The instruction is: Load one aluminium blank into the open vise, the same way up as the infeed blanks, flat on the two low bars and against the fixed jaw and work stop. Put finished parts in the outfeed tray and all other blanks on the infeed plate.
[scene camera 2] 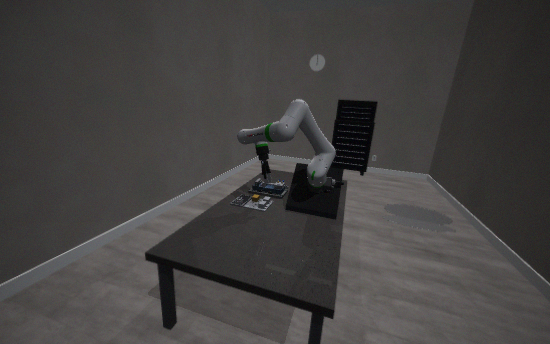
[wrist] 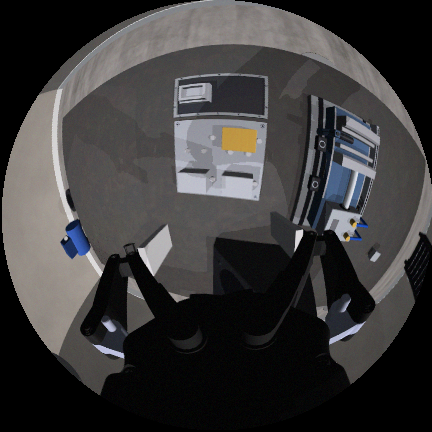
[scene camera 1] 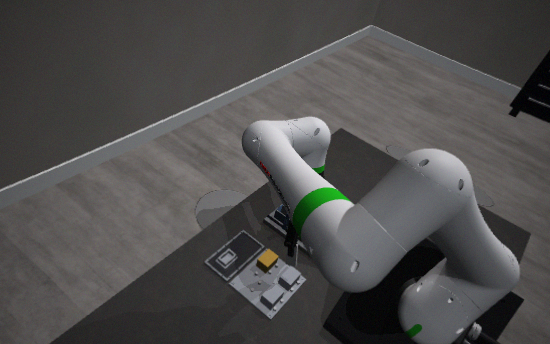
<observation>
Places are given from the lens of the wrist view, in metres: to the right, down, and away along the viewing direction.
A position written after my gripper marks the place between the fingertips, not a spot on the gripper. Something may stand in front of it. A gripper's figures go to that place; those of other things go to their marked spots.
my gripper point(wrist: 219, 229): 0.00, 0.02, 0.19
brass blank point(wrist: 240, 139): 0.04, -0.13, 0.24
dark outfeed tray point(wrist: 246, 94): 0.06, -0.23, 0.22
infeed plate point(wrist: 195, 134): -0.04, -0.17, 0.28
The marked spots on the dark outfeed tray and the brass blank are 0.10 m apart.
</observation>
